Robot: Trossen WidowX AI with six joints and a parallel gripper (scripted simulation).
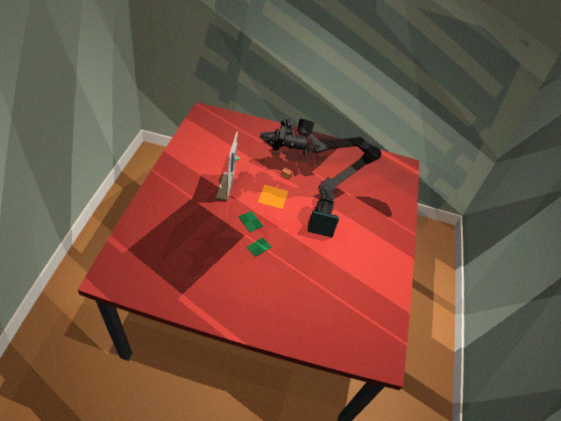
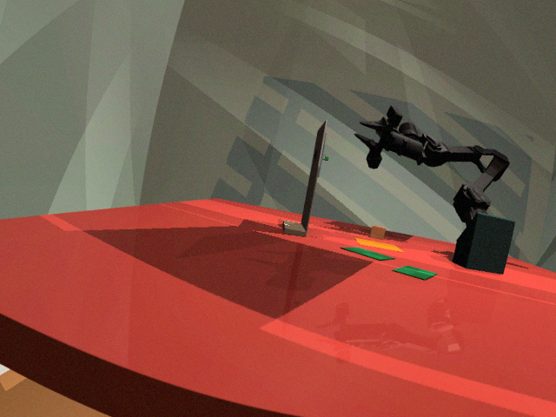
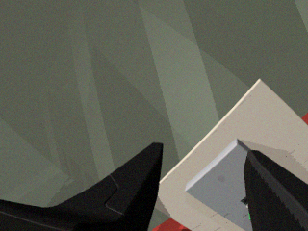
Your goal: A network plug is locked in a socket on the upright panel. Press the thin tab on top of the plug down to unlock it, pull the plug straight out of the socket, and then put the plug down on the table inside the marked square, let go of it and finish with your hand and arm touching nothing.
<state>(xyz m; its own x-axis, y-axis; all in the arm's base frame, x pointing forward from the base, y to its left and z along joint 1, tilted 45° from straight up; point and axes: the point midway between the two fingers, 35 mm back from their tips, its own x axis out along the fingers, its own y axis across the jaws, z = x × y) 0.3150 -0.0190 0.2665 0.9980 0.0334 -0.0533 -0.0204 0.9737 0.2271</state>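
The network plug lies 100 mm below my gripper tip, 90 mm ahead of it and 60 mm to the left of it. From my gripper tip the other things lie so: marked square (300 mm below, 100 mm behind, 70 mm to the left); upright panel (180 mm below, 110 mm ahead, 50 mm to the left).
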